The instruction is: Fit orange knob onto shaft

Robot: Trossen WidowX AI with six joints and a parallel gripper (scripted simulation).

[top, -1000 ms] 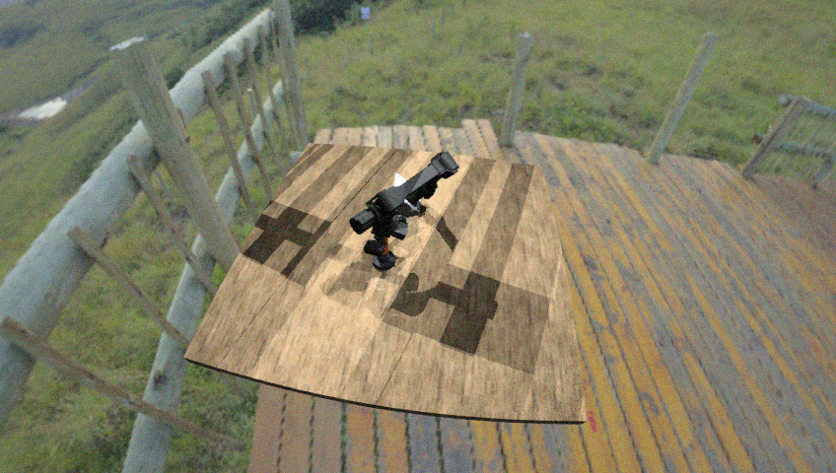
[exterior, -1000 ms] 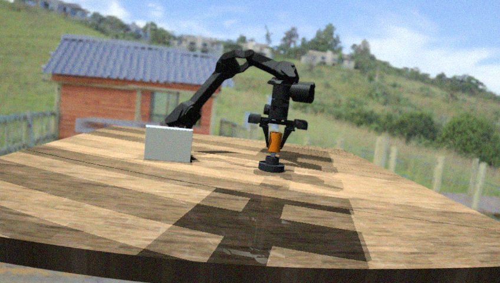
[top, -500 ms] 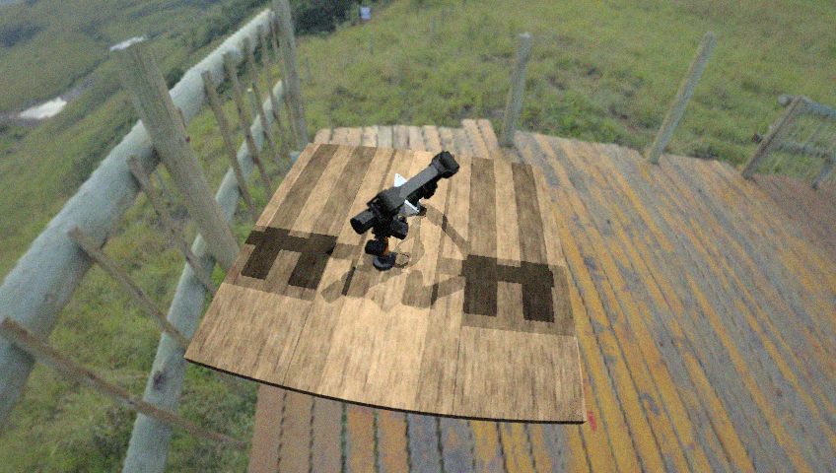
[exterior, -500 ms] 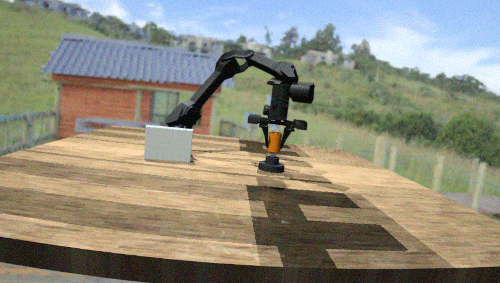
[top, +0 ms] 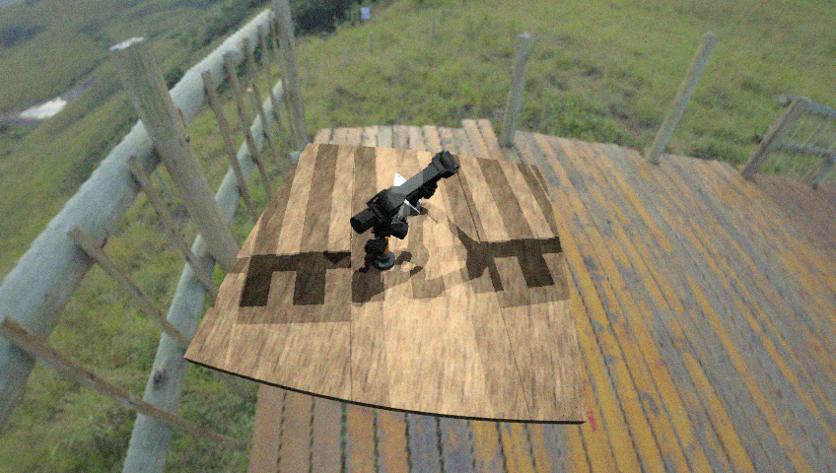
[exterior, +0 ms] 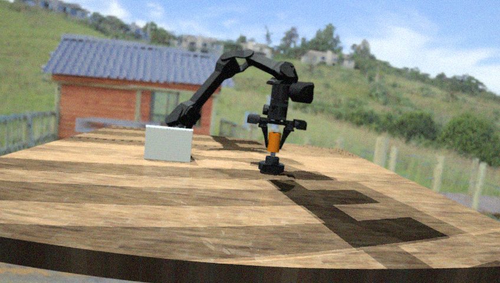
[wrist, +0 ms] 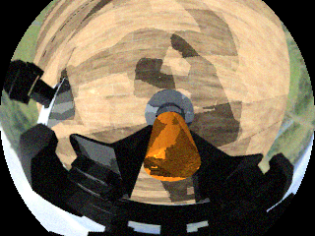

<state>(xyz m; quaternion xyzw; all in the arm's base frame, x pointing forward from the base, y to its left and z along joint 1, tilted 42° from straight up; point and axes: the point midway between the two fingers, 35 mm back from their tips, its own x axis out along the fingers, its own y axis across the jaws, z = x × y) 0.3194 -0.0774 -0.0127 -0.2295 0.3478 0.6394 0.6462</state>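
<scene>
The round pedestal is 40 mm below my gripper tip. Also, from my gripper tip: orange knob 30 mm above.
</scene>
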